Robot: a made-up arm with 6 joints.
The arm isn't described. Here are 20 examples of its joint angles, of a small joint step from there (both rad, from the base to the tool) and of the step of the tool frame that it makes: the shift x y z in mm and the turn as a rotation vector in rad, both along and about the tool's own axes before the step.
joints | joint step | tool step
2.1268 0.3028 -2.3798 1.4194 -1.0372 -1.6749 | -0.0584 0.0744 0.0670 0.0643 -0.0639 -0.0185 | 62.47 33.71 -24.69 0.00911 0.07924 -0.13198
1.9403 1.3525 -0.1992 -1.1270 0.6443 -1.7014 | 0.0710 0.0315 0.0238 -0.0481 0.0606 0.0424 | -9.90 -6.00 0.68 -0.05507 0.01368 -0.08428
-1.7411 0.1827 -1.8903 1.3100 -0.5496 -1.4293 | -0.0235 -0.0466 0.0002 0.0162 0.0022 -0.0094 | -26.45 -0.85 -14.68 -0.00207 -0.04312 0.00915
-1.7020 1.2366 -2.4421 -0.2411 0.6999 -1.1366 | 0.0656 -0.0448 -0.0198 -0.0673 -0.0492 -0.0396 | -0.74 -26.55 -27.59 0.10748 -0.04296 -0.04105
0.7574 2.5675 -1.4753 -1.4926 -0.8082 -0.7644 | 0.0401 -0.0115 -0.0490 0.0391 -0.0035 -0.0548 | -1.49 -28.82 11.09 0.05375 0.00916 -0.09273
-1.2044 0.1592 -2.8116 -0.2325 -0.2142 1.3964 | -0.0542 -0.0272 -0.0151 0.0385 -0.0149 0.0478 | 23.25 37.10 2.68 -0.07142 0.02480 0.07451
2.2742 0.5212 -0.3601 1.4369 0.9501 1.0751 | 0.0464 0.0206 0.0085 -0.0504 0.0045 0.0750 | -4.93 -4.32 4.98 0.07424 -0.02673 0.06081
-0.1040 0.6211 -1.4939 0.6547 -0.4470 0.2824 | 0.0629 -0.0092 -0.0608 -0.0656 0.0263 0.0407 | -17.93 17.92 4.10 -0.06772 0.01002 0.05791
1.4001 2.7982 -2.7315 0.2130 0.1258 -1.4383 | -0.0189 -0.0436 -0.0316 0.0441 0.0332 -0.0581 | -1.97 -40.35 -10.85 0.04355 -0.00982 -0.01543
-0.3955 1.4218 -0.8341 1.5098 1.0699 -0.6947 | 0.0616 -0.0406 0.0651 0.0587 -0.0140 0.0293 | 23.80 3.27 9.69 -0.03615 0.02277 0.06304
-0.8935 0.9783 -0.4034 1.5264 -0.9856 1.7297 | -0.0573 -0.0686 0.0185 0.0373 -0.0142 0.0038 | -1.72 20.31 -1.91 -0.07006 -0.01498 0.07899
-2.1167 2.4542 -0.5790 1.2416 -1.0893 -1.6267 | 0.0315 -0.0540 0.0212 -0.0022 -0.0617 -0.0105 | -1.81 -12.73 -13.30 0.08072 -0.03754 0.00120
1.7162 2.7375 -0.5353 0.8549 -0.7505 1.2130 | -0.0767 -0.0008 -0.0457 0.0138 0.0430 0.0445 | -4.05 12.56 12.42 0.04223 0.00555 0.14447
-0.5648 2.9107 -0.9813 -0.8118 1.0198 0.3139 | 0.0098 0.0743 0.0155 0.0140 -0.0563 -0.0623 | -7.12 21.75 22.95 -0.03439 0.01850 -0.11212
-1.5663 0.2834 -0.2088 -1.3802 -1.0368 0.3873 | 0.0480 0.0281 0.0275 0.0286 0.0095 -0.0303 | 6.54 7.73 1.83 -0.01793 -0.02111 0.03909
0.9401 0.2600 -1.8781 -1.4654 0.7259 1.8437 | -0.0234 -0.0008 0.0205 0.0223 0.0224 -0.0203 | 8.75 2.46 -5.00 0.02472 0.00797 -0.03436
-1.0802 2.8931 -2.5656 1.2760 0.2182 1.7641 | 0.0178 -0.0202 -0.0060 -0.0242 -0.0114 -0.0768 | 16.55 -10.40 -1.75 0.00089 0.02374 -0.11074
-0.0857 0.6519 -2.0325 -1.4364 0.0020 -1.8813 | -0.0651 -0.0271 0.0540 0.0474 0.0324 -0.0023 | -2.93 -12.79 -6.30 -0.03429 -0.03736 -0.02002
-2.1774 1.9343 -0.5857 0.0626 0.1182 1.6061 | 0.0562 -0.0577 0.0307 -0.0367 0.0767 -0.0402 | 14.39 -11.23 -13.37 0.05055 0.00399 -0.13206
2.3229 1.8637 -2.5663 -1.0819 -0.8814 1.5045 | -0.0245 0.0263 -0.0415 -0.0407 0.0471 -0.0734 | 1.28 -10.54 -5.47 0.05213 0.03569 -0.12757
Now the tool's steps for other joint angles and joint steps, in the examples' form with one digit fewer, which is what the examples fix.
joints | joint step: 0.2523 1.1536 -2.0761 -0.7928 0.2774 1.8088 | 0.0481 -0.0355 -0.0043 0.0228 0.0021 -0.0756
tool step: -9.1 16.8 -13.8 -0.0412 0.0161 -0.0112
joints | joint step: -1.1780 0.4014 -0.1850 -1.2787 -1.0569 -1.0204 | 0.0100 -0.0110 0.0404 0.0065 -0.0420 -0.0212
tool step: -11.5 5.3 -3.3 0.0316 -0.0308 0.0085
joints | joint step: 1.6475 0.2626 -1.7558 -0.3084 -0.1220 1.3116 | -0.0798 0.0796 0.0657 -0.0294 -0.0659 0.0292
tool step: 53.9 -42.6 17.6 0.0574 0.0737 -0.0721
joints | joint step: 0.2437 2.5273 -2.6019 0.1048 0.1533 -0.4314 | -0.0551 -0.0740 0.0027 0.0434 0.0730 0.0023
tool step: -29.4 -45.3 -19.1 0.0361 0.0116 0.0427
